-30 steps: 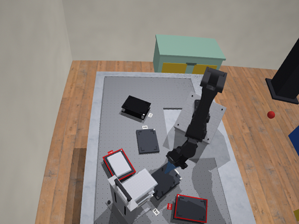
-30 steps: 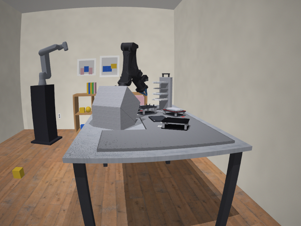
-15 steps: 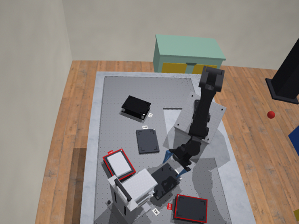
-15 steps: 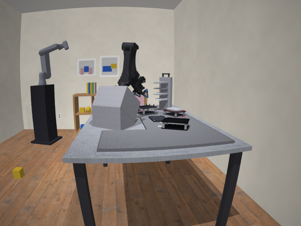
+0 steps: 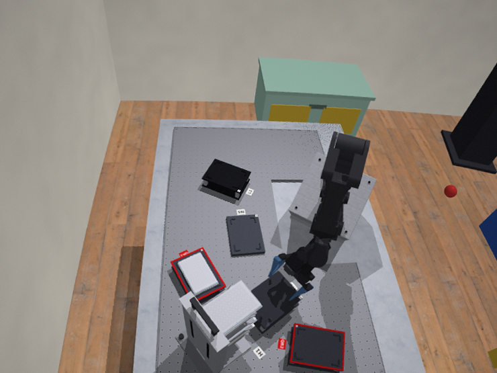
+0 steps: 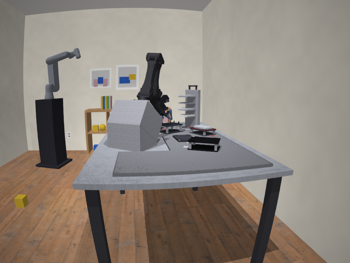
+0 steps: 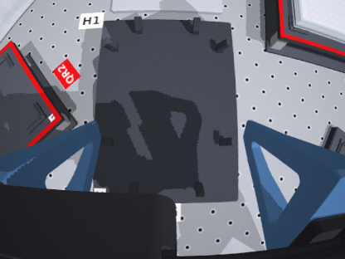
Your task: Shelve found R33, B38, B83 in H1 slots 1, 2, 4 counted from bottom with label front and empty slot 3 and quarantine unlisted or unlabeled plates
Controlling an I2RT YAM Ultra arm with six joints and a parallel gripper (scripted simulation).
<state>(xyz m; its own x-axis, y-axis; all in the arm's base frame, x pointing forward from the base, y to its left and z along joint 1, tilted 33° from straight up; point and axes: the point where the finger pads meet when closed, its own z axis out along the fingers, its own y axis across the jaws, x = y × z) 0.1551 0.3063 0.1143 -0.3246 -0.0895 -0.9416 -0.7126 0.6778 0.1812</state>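
Now: hand 50 mm above the regrip nest RG, 20 mm to the right of it and 20 mm short of it. The rest, counted from my hand: H1 deck label 180 mm to the left, 100 mm below, 30 mm ahead; RG label 100 mm below, 50 mm to the right, 50 mm behind; white 96-well plate 150 mm to the left, 140 mm ahead, 10 mm above.
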